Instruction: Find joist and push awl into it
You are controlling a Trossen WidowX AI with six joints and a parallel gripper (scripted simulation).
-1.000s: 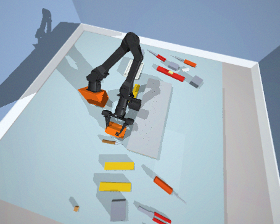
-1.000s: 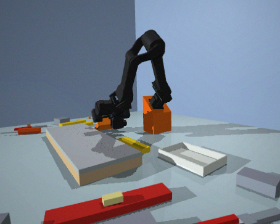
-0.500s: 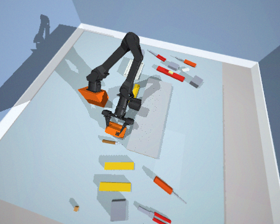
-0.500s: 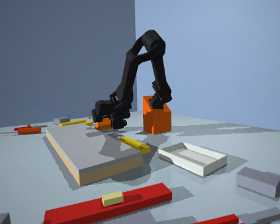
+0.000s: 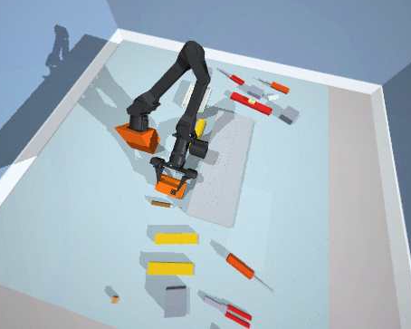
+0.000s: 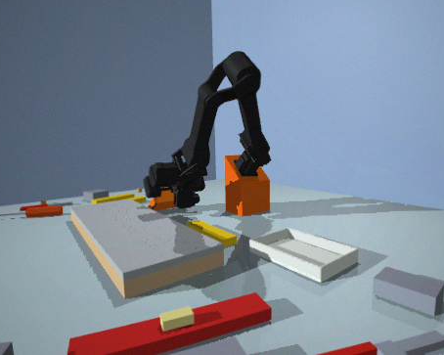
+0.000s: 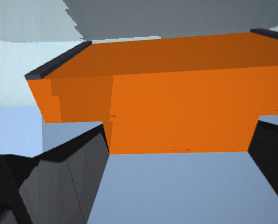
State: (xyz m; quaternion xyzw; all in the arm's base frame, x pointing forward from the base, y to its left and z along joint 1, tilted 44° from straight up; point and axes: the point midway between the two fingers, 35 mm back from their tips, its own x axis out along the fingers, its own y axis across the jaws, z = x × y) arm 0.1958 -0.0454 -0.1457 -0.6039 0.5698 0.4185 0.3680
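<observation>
The orange stud finder is 2 cm ahead of my gripper tip and 1 cm below it. Also, from my gripper tip: brown-handled awl (6 cm to the right, 5 cm below, 2 cm ahead); then red level (59 cm to the left, 20 cm ahead, 5 cm below); then white tray (51 cm to the left, 9 cm behind, 5 cm below).
</observation>
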